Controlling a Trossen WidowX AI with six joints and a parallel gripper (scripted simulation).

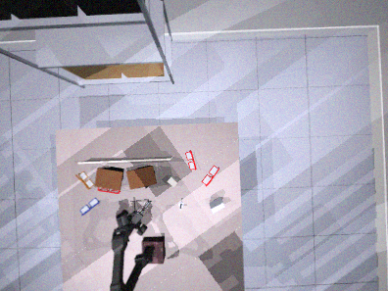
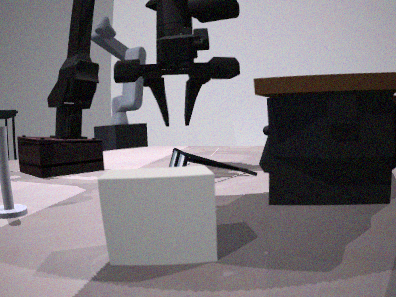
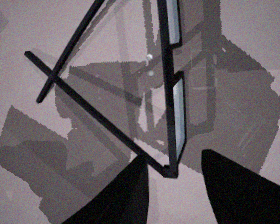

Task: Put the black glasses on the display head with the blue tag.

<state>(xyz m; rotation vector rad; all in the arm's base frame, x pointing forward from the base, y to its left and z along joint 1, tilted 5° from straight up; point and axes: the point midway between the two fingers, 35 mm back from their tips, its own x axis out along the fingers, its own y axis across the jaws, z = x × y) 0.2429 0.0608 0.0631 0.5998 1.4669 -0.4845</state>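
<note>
Now: the thin post 290 mm to the right of my gripper tip, 50 mm below it and 40 mm ahead of it. The rest, counted from my gripper tip: display head (240 mm ahead, 50 mm to the right, 20 mm below); grey box (540 mm to the right, 50 mm ahead, 20 mm below); white box (240 mm to the right, 210 mm ahead, 50 mm below).
</note>
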